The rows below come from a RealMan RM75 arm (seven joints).
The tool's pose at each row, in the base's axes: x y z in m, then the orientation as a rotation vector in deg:
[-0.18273 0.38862 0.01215 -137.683 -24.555 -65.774]
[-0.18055 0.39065 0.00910 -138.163 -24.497 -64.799]
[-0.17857 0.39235 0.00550 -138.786 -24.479 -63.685]
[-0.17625 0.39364 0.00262 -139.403 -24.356 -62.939]
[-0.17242 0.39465 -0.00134 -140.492 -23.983 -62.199]
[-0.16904 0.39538 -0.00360 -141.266 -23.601 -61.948]
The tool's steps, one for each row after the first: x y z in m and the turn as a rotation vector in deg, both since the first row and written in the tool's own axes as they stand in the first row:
[-0.00091 0.00003 0.00417 0.010 -0.749 0.243]
[-0.00240 0.00038 0.00834 -0.039 -1.645 0.468]
[-0.00316 0.00106 0.01212 -0.263 -2.307 0.650]
[-0.00387 0.00294 0.01735 -0.934 -3.114 0.897]
[-0.00354 0.00441 0.02119 -1.548 -3.507 1.064]

